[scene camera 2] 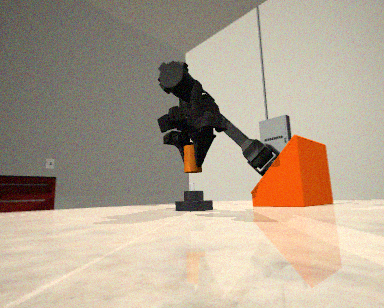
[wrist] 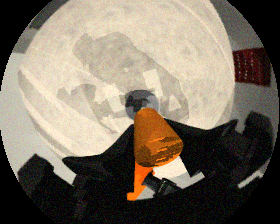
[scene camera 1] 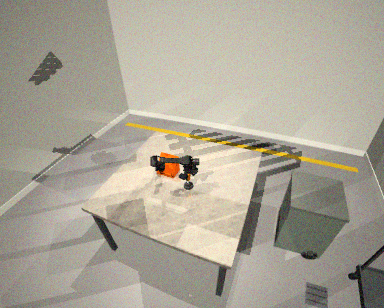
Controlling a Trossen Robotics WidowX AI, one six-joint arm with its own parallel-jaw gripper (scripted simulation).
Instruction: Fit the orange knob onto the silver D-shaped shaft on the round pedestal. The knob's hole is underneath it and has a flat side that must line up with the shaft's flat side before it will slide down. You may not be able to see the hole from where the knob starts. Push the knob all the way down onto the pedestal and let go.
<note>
My gripper [scene camera 2: 193,168] holds an orange knob [wrist: 156,144].
My gripper is seen too in the wrist view [wrist: 148,124].
</note>
